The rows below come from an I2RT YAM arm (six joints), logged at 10 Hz.
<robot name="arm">
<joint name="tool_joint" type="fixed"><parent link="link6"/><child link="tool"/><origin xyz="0 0 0" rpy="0 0 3.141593"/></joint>
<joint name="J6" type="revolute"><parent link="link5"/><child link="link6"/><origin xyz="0.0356 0 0.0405" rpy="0 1.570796 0"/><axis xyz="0 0 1"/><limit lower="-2.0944" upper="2.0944"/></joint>
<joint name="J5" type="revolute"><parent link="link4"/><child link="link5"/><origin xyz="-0.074 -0.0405 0.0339" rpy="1.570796 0 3.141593"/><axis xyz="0 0 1"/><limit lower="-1.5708" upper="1.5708"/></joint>
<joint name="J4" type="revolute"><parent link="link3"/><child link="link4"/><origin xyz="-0.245 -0.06 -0.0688" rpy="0 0 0"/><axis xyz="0 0 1"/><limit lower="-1.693" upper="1.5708"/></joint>
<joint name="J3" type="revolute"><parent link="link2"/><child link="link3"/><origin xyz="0.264 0 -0.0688" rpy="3.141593 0 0"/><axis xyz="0 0 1"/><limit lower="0" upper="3.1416"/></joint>
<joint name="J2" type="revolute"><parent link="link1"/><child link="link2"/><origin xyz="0.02 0.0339 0.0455" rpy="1.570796 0 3.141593"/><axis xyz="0 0 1"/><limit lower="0" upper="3.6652"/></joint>
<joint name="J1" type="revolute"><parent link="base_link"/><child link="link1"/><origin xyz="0 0 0.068" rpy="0 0 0"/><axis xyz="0 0 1"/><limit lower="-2.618" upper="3.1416"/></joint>
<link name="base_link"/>
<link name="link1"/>
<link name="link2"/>
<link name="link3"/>
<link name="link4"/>
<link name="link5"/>
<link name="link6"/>
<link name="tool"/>
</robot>
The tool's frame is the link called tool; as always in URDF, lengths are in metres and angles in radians.
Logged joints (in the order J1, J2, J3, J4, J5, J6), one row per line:
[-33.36, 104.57, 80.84, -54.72, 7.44, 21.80]
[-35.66, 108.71, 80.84, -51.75, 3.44, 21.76]
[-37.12, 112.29, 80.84, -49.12, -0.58, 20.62]
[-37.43, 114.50, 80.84, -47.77, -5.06, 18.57]
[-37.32, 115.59, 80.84, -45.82, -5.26, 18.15]
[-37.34, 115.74, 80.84, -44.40, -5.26, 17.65]
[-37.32, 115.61, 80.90, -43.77, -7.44, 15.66]
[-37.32, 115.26, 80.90, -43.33, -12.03, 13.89]
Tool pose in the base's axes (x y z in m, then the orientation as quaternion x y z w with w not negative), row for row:
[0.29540, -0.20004, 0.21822, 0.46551, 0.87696, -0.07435, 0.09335]
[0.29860, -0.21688, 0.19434, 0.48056, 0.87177, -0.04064, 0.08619]
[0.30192, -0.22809, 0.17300, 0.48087, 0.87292, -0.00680, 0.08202]
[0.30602, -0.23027, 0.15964, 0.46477, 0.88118, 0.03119, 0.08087]
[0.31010, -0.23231, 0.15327, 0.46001, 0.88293, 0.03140, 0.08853]
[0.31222, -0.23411, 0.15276, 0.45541, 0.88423, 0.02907, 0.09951]
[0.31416, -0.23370, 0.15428, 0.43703, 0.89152, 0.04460, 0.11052]
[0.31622, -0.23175, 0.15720, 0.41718, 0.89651, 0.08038, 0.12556]
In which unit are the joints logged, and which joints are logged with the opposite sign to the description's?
The joints are logged in degrees. Opposite sign: none.
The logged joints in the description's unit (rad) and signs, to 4 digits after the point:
[-0.5822, 1.8251, 1.4109, -0.9550, 0.1299, 0.3805]
[-0.6224, 1.8973, 1.4109, -0.9032, 0.0600, 0.3798]
[-0.6479, 1.9598, 1.4109, -0.8573, -0.0101, 0.3599]
[-0.6533, 1.9984, 1.4109, -0.8337, -0.0883, 0.3241]
[-0.6514, 2.0174, 1.4109, -0.7997, -0.0918, 0.3168]
[-0.6517, 2.0200, 1.4109, -0.7749, -0.0918, 0.3081]
[-0.6514, 2.0178, 1.4120, -0.7639, -0.1299, 0.2733]
[-0.6514, 2.0117, 1.4120, -0.7563, -0.2100, 0.2424]

